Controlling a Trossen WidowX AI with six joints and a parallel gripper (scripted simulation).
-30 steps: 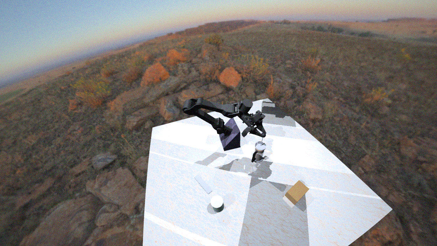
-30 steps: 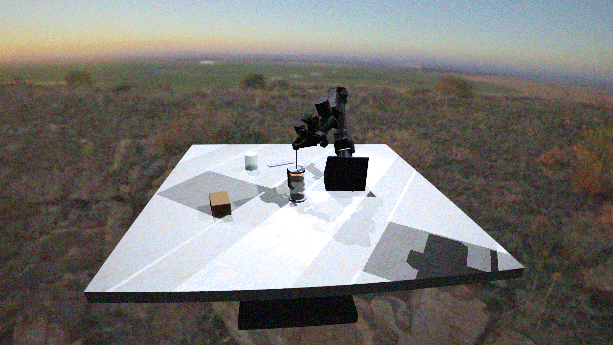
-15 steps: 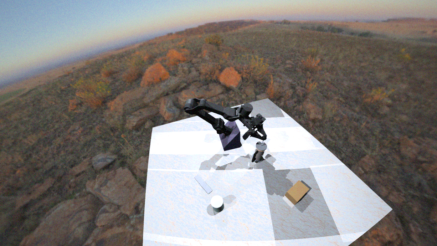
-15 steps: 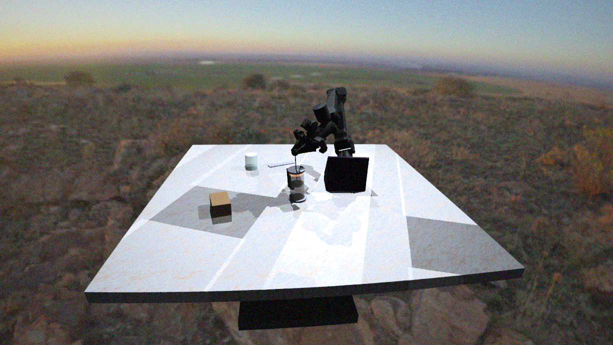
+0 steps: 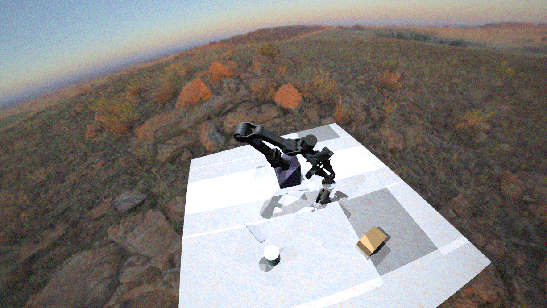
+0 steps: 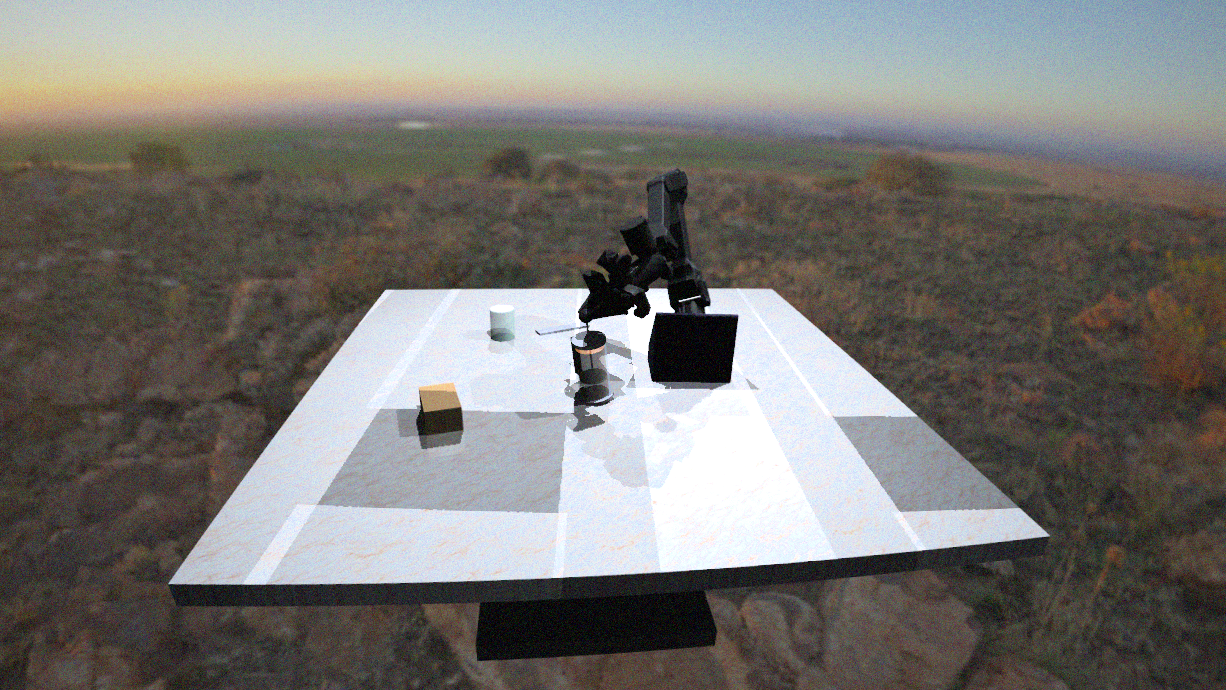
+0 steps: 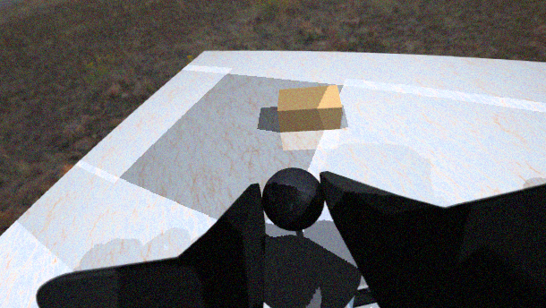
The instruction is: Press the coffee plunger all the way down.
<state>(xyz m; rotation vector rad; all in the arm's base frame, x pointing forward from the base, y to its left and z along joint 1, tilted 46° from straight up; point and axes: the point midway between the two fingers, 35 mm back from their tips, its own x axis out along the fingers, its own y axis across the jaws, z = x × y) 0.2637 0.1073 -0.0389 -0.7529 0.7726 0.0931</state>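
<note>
The glass coffee press is 9 cm below my gripper tip, 2 cm to the right of it and 1 cm behind it. Round my gripper tip: thin flat grey strip 42 cm to the right, 19 cm below, 3 cm behind.
</note>
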